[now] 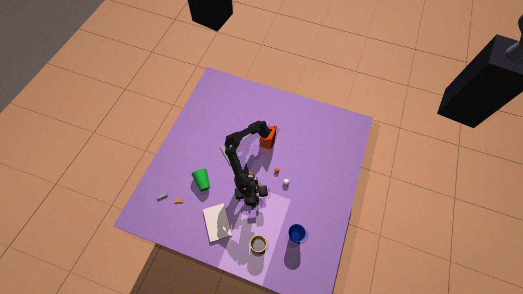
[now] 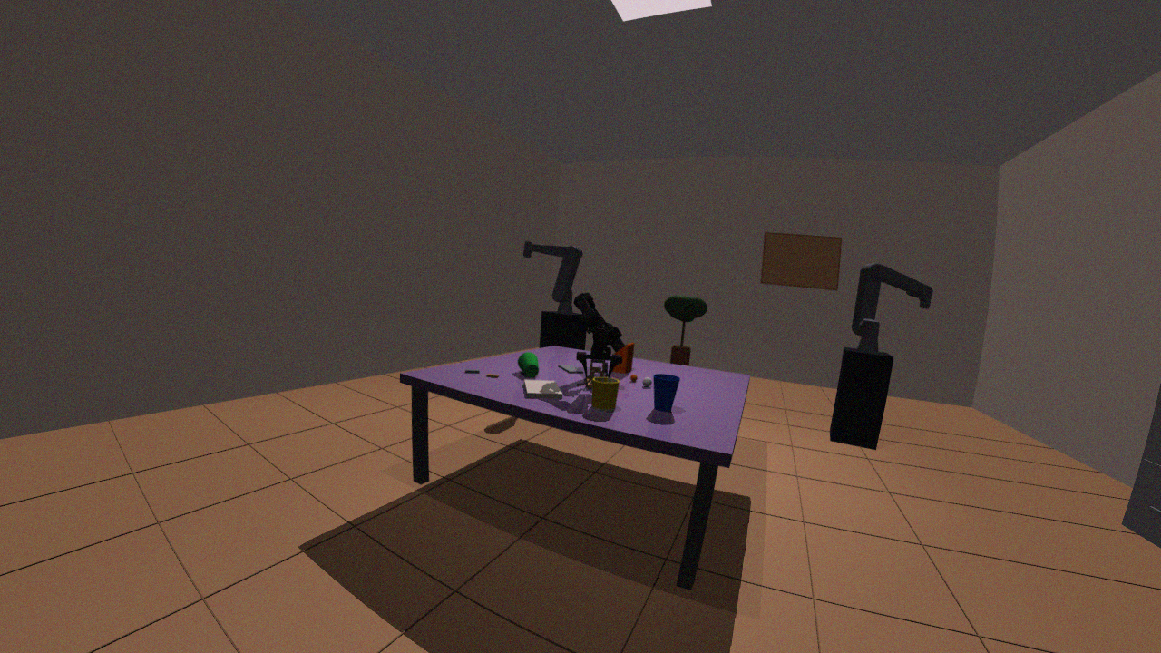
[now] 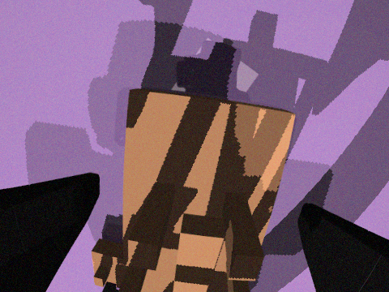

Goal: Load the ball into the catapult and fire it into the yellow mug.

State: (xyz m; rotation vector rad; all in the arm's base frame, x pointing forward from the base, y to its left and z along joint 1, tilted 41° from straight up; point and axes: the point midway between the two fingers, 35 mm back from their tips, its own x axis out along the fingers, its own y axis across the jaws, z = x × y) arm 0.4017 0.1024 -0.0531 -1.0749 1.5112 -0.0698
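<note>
The orange ball lies 24 cm behind my gripper tip, 5 cm to the left of it and 3 cm below it. Round my gripper tip: white ball 19 cm behind, 14 cm to the left, 2 cm below; then tan wooden catapult 6 cm behind, 3 cm to the right, 1 cm above; then white slab 23 cm ahead, 11 cm to the right, 3 cm below.
</note>
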